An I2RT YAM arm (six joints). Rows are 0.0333 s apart.
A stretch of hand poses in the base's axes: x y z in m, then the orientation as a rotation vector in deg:
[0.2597, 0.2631, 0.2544, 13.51, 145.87, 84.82]
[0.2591, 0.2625, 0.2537, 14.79, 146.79, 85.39]
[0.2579, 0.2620, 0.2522, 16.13, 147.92, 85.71]
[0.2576, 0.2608, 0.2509, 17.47, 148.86, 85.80]
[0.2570, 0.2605, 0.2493, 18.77, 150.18, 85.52]
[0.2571, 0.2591, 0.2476, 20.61, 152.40, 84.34]
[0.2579, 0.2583, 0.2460, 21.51, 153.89, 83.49]
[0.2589, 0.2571, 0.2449, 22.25, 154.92, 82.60]
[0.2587, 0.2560, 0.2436, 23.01, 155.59, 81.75]
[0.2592, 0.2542, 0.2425, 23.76, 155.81, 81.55]
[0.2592, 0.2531, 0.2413, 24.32, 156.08, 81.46]
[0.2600, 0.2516, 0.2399, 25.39, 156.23, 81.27]
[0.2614, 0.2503, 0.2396, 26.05, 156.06, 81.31]
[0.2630, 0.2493, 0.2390, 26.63, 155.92, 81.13]
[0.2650, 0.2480, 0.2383, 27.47, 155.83, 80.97]
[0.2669, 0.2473, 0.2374, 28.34, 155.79, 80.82]
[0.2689, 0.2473, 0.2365, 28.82, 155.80, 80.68]
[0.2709, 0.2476, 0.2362, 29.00, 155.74, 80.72]
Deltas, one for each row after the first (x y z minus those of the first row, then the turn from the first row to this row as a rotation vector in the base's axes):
[-0.0006, -0.0006, -0.0007, 0.19, 1.41, -0.09]
[-0.0018, -0.0011, -0.0022, 0.17, 2.92, -0.19]
[-0.0021, -0.0023, -0.0035, 0.07, 4.21, -0.42]
[-0.0027, -0.0026, -0.0051, -0.36, 5.65, -0.56]
[-0.0026, -0.0040, -0.0068, -1.51, 7.69, -0.79]
[-0.0018, -0.0048, -0.0084, -2.32, 8.91, -0.78]
[-0.0008, -0.0060, -0.0095, -3.05, 9.72, -0.91]
[-0.0010, -0.0071, -0.0108, -3.67, 10.28, -1.20]
[-0.0005, -0.0089, -0.0119, -3.79, 10.70, -1.52]
[-0.0005, -0.0100, -0.0131, -3.86, 11.12, -1.68]
[0.0003, -0.0115, -0.0145, -3.93, 11.64, -2.18]
[0.0017, -0.0128, -0.0148, -3.82, 11.81, -2.57]
[0.0033, -0.0138, -0.0154, -3.85, 11.91, -2.97]
[0.0053, -0.0151, -0.0161, -3.87, 12.16, -3.47]
[0.0072, -0.0158, -0.0170, -3.88, 12.48, -3.94]
[0.0092, -0.0158, -0.0179, -3.93, 12.66, -4.21]
[0.0112, -0.0155, -0.0182, -3.88, 12.71, -4.31]

